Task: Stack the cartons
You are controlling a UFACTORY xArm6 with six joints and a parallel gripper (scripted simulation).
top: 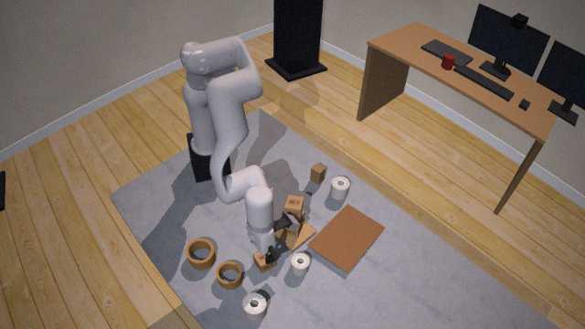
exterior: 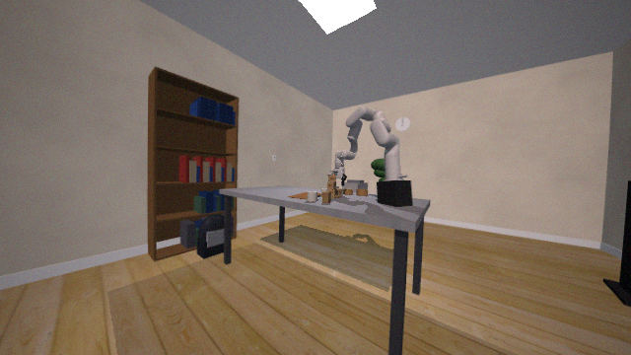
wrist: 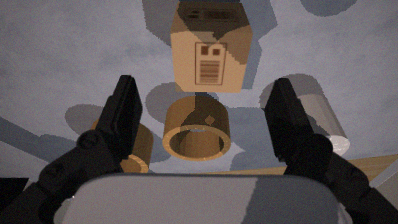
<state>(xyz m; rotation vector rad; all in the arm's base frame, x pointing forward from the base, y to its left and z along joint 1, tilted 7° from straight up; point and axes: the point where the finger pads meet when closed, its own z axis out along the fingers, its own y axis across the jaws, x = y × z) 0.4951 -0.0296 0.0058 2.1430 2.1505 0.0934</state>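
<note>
The carton is 70 mm below my hand. Round my hand: square wooden board: 150 mm to the left, 90 mm below, 60 mm behind.
</note>
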